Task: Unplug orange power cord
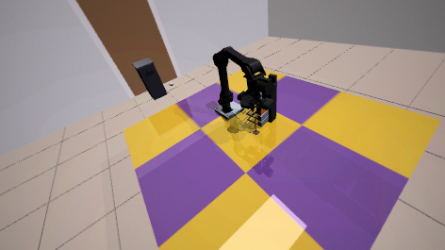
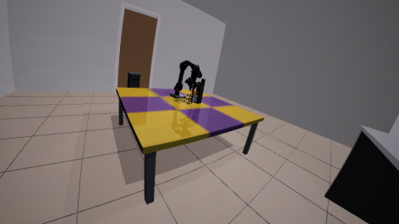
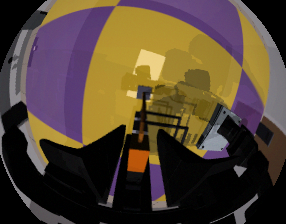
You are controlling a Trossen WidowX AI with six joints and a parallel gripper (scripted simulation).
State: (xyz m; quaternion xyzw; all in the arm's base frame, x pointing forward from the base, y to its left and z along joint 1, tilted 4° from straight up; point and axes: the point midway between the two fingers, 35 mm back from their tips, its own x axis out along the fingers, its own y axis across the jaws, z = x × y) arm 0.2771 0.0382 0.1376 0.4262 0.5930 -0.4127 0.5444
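Right now the orange plug is 2 cm behind my gripper tip, 6 cm to the left of it and 1 cm below it.
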